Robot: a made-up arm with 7 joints.
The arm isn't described. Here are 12 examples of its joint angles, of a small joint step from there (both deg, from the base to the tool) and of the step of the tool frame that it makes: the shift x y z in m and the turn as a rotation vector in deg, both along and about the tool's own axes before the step.
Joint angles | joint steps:
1: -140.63 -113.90 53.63 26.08 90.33 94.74 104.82 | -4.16 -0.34 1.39 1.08 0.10 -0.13 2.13
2: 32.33 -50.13 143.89 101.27 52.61 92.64 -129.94 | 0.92 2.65 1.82 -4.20 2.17 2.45 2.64
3: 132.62 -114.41 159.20 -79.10 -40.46 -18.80 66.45 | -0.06 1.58 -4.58 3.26 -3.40 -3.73 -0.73
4: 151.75 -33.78 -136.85 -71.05 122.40 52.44 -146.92 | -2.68 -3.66 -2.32 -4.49 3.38 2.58 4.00
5: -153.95 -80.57 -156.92 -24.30 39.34 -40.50 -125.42 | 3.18 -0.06 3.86 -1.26 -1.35 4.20 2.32
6: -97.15 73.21 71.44 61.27 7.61 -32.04 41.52 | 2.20 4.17 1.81 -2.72 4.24 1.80 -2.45
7: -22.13 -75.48 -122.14 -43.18 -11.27 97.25 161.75 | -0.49 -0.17 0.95 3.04 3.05 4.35 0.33
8: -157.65 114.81 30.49 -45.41 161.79 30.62 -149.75 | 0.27 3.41 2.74 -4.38 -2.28 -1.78 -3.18
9: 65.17 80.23 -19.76 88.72 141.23 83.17 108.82 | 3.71 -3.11 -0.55 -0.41 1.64 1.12 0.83
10: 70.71 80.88 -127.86 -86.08 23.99 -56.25 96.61 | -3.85 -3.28 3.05 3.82 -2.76 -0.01 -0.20
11: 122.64 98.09 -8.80 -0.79 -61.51 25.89 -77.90 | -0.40 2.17 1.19 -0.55 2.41 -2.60 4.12
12: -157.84 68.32 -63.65 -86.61 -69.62 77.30 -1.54 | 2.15 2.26 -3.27 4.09 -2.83 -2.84 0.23
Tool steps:
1: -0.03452 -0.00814 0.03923 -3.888 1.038 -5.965
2: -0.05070 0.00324 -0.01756 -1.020 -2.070 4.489
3: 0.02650 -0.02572 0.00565 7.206 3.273 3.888
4: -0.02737 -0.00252 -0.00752 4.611 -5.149 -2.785
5: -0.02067 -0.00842 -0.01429 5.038 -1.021 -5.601
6: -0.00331 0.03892 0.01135 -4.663 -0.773 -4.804
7: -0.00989 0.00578 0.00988 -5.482 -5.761 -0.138
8: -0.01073 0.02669 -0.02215 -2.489 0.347 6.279
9: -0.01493 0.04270 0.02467 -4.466 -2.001 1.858
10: -0.04018 0.00259 -0.05820 -7.094 -1.481 6.447
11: -0.02270 -0.00945 0.00162 -0.957 -3.114 -6.872
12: -0.01776 -0.03136 -0.03058 0.670 -4.442 3.630
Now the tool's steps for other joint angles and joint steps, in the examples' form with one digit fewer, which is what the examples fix.
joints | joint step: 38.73 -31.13 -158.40 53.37 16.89 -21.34 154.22 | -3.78 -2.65 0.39 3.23 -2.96 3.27 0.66
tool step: -0.0637 -0.0403 -0.0023 0.67 -8.05 3.15
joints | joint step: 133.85 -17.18 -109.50 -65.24 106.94 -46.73 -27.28 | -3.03 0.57 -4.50 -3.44 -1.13 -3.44 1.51
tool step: 0.0276 -0.0396 -0.0354 5.94 1.99 -0.72
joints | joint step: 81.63 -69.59 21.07 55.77 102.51 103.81 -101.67 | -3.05 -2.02 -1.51 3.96 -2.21 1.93 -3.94
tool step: 0.0354 -0.0091 0.0226 2.27 5.08 -0.55
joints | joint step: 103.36 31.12 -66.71 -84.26 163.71 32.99 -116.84 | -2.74 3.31 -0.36 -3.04 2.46 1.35 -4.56
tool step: 0.0183 -0.0354 -0.0111 1.94 -1.55 -0.83
